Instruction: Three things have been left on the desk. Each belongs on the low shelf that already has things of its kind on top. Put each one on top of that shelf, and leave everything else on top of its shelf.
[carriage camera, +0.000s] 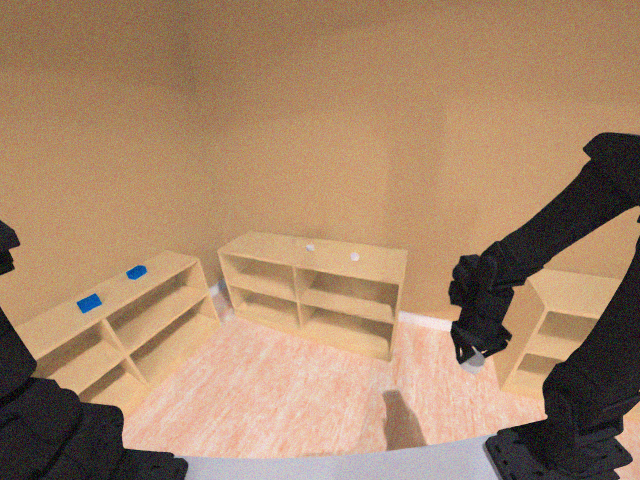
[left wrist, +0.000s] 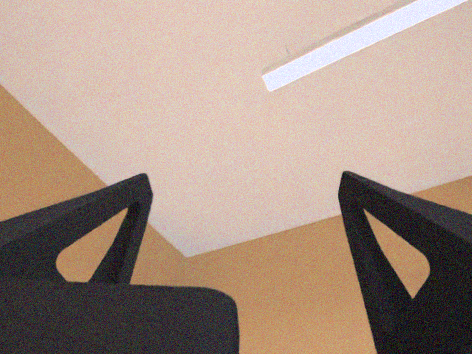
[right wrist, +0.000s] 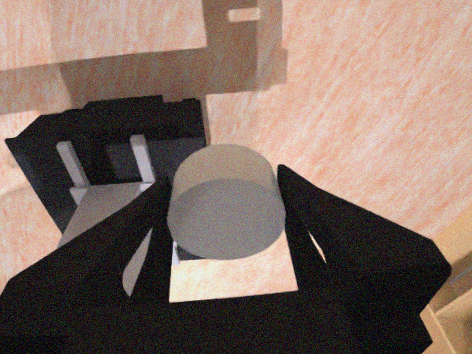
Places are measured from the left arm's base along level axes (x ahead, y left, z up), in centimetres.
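Where they show: left gripper, fingertip midpoint: (left wrist: 242, 183); right gripper, fingertip midpoint: (carriage camera: 468, 360) (right wrist: 224, 181); right arm's base, link origin: (carriage camera: 555, 452).
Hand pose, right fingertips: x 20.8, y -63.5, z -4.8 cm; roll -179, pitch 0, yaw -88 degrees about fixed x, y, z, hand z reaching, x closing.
Note:
After its pixels a point has its place.
My right gripper (carriage camera: 469, 361) {x 20.8, y -63.5, z -4.8 cm} (right wrist: 224, 181) {x 20.8, y -63.5, z -4.8 cm} is shut on a white cylinder (carriage camera: 472, 363) {x 18.5, y -62.4, z -2.8 cm} (right wrist: 226, 220) {x 20.3, y -63.5, z -2.8 cm}, held above the floor at the right of the carriage view; it looks grey in the right wrist view. Two small white things (carriage camera: 310, 248) {x 120.2, y -25.9, z -23.1 cm} (carriage camera: 354, 256) {x 105.2, y -51.3, z -22.6 cm} lie on top of the middle low shelf (carriage camera: 271, 245) {x 132.1, y 1.1, z -24.9 cm}. Two blue blocks (carriage camera: 89, 303) {x 69.1, y 83.9, z -21.5 cm} (carriage camera: 136, 272) {x 97.5, y 77.2, z -21.3 cm} lie on top of the left low shelf (carriage camera: 173, 258) {x 120.5, y 67.1, z -24.9 cm}. My left gripper (left wrist: 242, 183) {x 2.0, y 0.0, z 43.9 cm} is open and empty, with ceiling and wall showing between its fingers. The desk does not show in these views.
Another low shelf (carriage camera: 573, 289) {x 60.5, y -152.6, z -24.9 cm} stands at the right of the carriage view, partly hidden behind the right arm. Walls stand behind the shelves. The robot's own base (right wrist: 100, 210) {x -16.6, y -31.5, z -43.8 cm} shows below the right gripper in the right wrist view. A ceiling lamp (left wrist: 350, 42) {x 11.7, y -30.6, z 121.8 cm} shows in the left wrist view.

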